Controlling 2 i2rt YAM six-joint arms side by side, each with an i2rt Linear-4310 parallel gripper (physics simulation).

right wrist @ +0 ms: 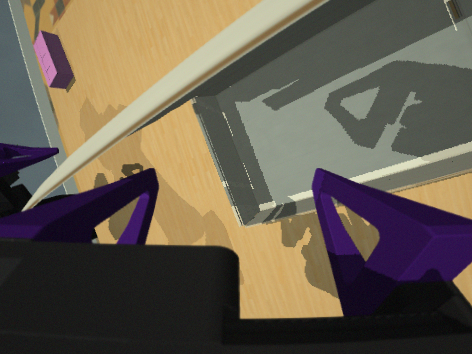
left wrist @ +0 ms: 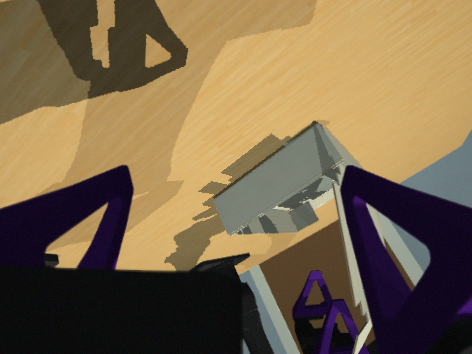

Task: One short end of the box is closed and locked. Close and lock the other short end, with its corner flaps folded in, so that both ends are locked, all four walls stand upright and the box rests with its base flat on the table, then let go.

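Frame: origin at the left arm's base, x ahead, y left, z up, level; millimetres.
Where they show: left gripper, between the fingertips: (right wrist: 74,177) (left wrist: 236,177); right gripper, between the fingertips: (right wrist: 235,177) (left wrist: 325,283); right arm's base, origin of its link: (left wrist: 220,262).
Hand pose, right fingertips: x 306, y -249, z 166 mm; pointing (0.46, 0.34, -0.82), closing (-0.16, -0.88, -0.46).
After its pixels a point has its place.
The grey box (left wrist: 267,182) {y -165, x 309, z 30 mm} (right wrist: 300,145) {y -258, x 313, z 5 mm} lies base down on the table. In the left wrist view the outer face of one short end wall shows, with folded grey pieces behind it. In the right wrist view the near short end wall (right wrist: 225,150) {y -170, x 321, z 36 mm} stands up; its lock cannot be made out, and the other end is cut off. The lid (left wrist: 345,225) {y -133, x 361, z 125 mm} (right wrist: 175,80) {y -270, x 345, z 229 mm} stands raised along a long side. My left gripper (left wrist: 236,177) {y 63, x 320, z 108 mm} is open above the table, off the end wall. My right gripper (right wrist: 235,177) {y -249, x 306, z 166 mm} (left wrist: 325,283) {y -249, x 306, z 166 mm} is open above the box's near corner.
A pink block (right wrist: 52,60) {y 208, x 567, z 33 mm} lies near the table edge in the right wrist view. One purple finger of the left gripper shows at that view's left edge. The raised lid reaches across toward it. Arm shadows fall on the wooden table (left wrist: 280,90) {y -55, x 371, z 0 mm} (right wrist: 280,280) {y -205, x 119, z 0 mm}.
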